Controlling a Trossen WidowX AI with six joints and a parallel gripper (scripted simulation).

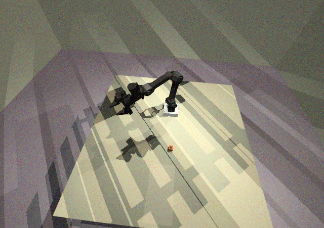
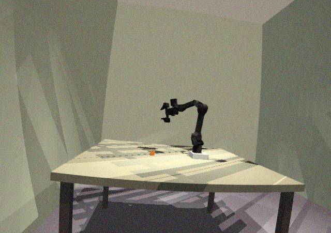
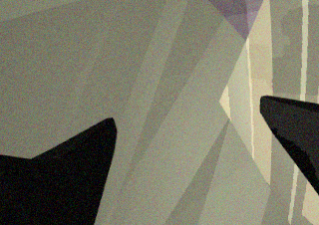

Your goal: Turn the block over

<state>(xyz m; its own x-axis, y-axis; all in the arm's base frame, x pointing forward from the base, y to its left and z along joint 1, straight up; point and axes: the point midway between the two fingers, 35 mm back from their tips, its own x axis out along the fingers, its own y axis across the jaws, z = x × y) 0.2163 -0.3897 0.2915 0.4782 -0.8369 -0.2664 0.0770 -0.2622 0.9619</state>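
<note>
Right now the orange block is 390 mm to the left of my gripper tip, 300 mm below it and 120 mm ahead of it.
</note>
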